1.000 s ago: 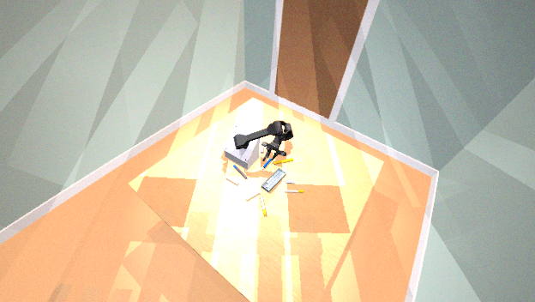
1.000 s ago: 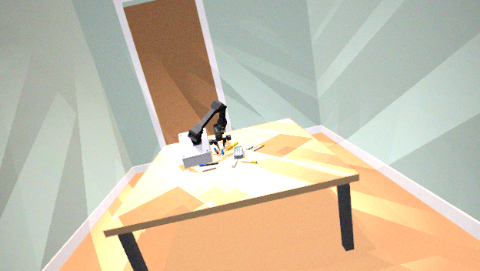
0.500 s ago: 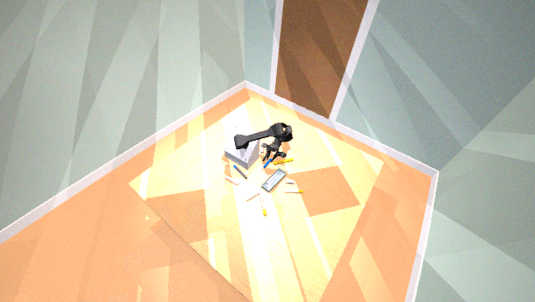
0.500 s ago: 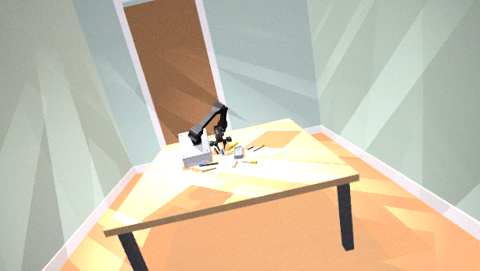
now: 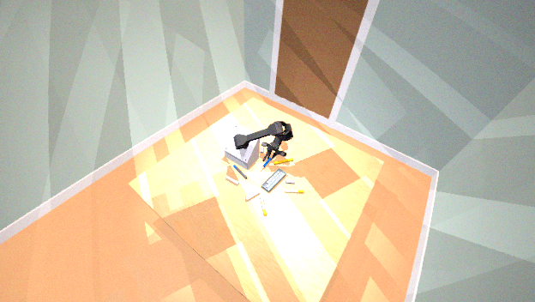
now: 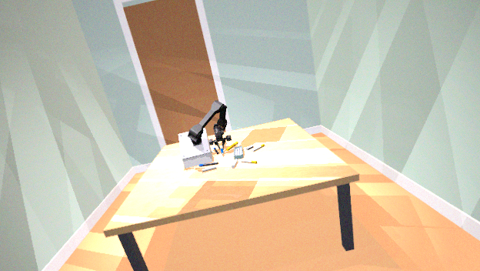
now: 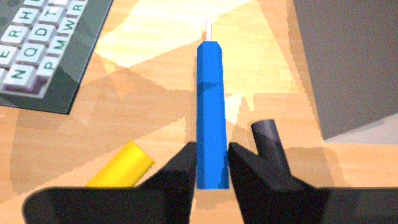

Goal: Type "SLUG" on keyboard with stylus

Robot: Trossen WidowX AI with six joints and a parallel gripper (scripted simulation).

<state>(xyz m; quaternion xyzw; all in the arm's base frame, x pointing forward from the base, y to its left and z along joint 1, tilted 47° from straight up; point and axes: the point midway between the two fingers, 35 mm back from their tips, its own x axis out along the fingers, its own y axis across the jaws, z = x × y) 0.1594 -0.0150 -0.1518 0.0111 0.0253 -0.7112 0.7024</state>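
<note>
Now: gripper tip 6 cm to the left of the blue stylus. The rest, counted from my gripper tip: L key 14 cm ahead, 4 cm to the right, 1 cm below; then yellow pen 9 cm ahead, 6 cm to the left, 1 cm below; then flat grey block 21 cm ahead, 7 cm to the right, 1 cm below.
</note>
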